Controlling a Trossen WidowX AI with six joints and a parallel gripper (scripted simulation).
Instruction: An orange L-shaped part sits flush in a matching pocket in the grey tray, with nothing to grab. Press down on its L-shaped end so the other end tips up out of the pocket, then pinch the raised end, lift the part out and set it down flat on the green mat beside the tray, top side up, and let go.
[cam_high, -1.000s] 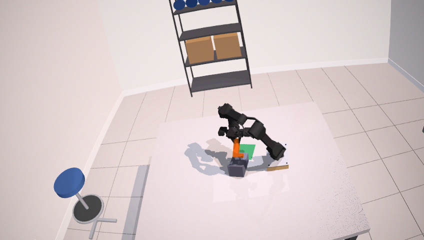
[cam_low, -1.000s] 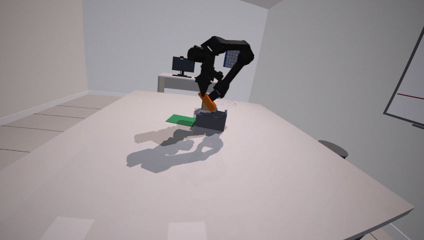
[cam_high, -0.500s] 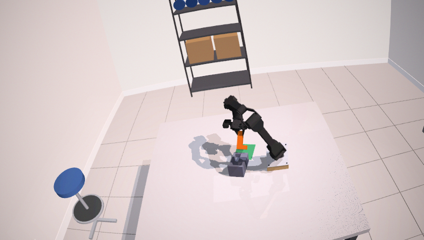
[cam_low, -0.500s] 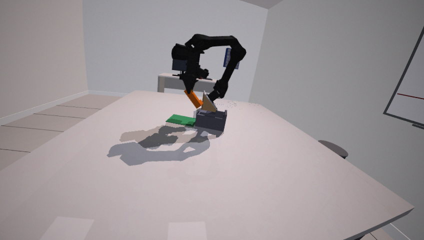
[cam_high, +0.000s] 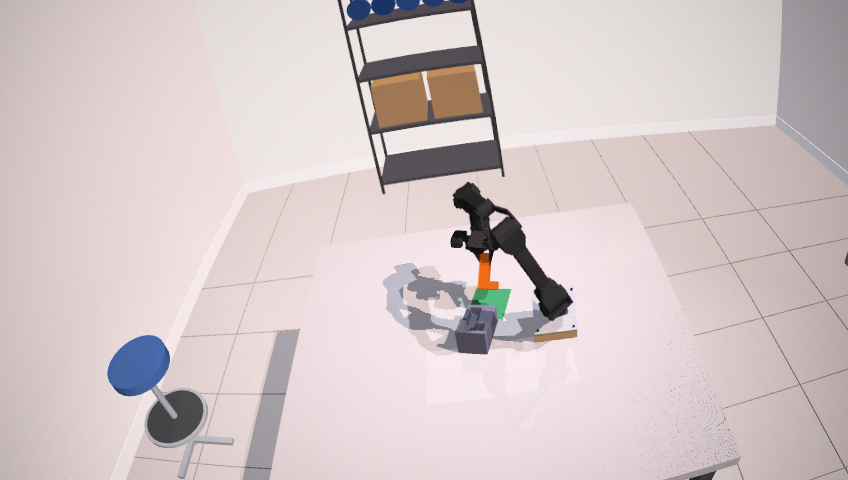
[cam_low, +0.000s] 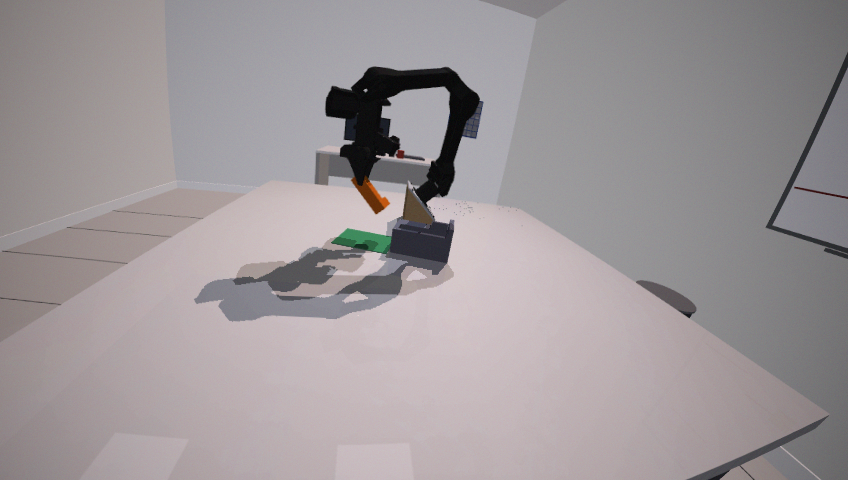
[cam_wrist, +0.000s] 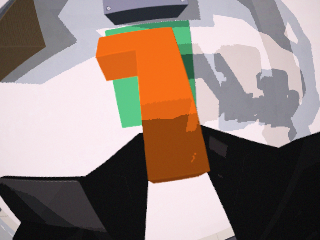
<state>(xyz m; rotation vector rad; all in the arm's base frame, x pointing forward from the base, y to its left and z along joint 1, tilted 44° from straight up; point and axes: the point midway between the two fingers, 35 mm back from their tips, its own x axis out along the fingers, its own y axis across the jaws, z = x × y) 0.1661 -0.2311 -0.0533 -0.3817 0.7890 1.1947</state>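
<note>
The green mat lies 170 mm below my gripper tip, 20 mm to the left of it and 10 mm ahead of it. Also, from my gripper tip: orange L-shaped part: 40 mm to the left, 30 mm below.
</note>
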